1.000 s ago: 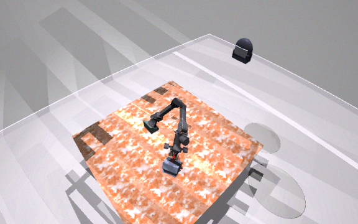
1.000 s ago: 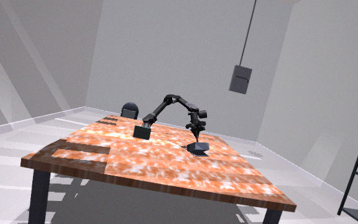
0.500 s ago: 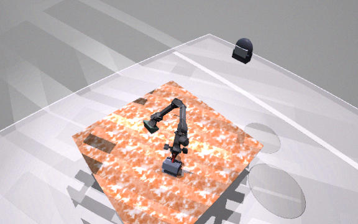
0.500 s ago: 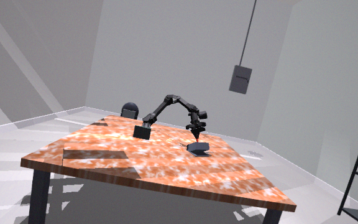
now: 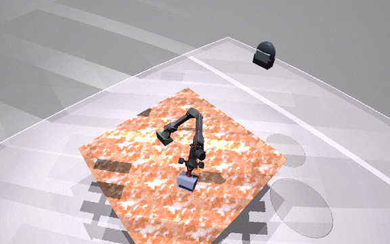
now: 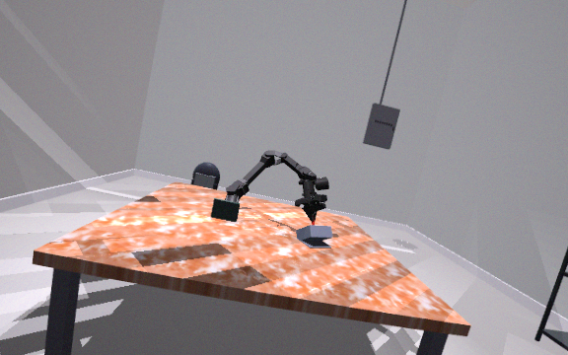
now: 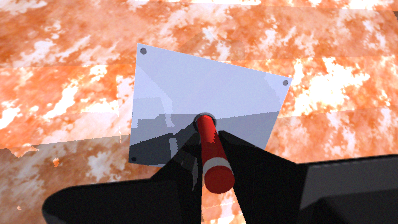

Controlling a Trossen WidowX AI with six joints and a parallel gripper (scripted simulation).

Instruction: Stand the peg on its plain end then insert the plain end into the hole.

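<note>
Now: gripper tip 10 mm short of the grey sloped panel, 30 mm to the left of it and 50 mm above it. Round my gripper tip: red peg 10 mm to the left, 10 mm above.
</note>
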